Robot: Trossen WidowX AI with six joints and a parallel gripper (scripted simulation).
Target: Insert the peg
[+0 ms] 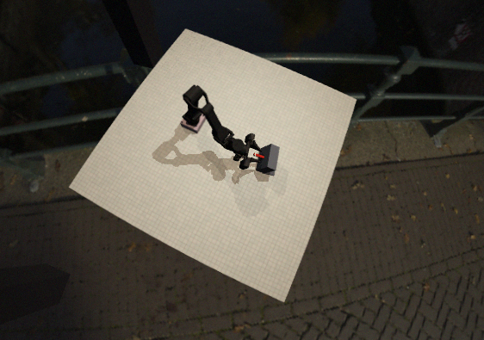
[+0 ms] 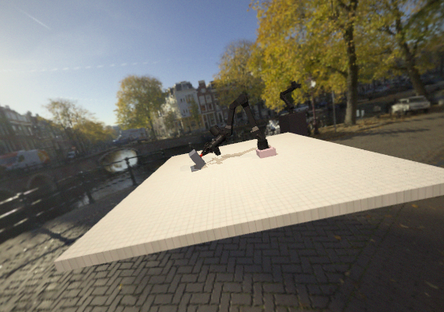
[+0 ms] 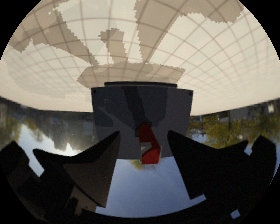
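My gripper tip is 20 mm past the red peg. The rest, counted from my gripper tip: sloped grey panel: 40 mm ahead, 20 mm below.
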